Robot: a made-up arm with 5 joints.
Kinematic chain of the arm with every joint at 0, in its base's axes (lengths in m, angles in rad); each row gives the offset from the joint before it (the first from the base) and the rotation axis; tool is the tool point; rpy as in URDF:
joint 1: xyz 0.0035 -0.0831 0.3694 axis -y
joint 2: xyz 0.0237 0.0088 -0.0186 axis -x
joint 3: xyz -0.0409 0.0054 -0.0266 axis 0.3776 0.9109 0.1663
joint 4: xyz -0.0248 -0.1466 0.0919 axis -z
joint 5: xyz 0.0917 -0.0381 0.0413 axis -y
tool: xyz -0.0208 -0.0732 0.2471 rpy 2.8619 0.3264 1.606
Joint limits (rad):
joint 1: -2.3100..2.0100
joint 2: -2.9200..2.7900
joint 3: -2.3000..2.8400
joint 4: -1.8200..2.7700
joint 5: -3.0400..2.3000
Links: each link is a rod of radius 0.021 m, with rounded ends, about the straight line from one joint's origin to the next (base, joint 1, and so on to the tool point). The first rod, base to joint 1, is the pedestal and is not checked.
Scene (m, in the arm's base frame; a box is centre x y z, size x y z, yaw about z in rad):
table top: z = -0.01
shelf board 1: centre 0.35 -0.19 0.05 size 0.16 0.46 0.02 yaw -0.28
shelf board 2: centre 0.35 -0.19 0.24 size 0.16 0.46 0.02 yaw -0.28
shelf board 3: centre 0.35 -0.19 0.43 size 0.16 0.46 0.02 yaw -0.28
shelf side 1: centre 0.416 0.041 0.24 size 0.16 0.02 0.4 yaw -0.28
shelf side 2: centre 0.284 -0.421 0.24 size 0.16 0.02 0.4 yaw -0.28
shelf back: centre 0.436 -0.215 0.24 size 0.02 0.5 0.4 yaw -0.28
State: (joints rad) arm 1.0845 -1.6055 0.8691 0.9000 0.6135
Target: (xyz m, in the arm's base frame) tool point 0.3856 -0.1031 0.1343
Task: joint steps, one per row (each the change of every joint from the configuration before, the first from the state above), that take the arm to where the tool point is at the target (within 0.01 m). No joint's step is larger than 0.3 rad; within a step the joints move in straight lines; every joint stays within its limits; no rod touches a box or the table.
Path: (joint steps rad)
1: 0.0100 -0.0187 0.0442 0.1527 0.2238
2: 0.0099 -0.0188 0.0442 0.1528 0.2237
3: 0.0100 -0.0187 0.0443 0.1527 0.2238
4: -0.2285 -0.2688 0.0225 -0.0913 -0.0865
5: -0.2285 -0.2688 0.0226 -0.0913 -0.0865
6: -0.2286 -0.2688 0.0225 -0.0914 -0.0864
7: 0.0437 0.1563 -0.0619 -0.0833 -0.2941
8: 0.0437 0.1563 -0.0620 -0.0834 -0.2941
9: 0.0436 0.1563 -0.0620 -0.0833 -0.2941

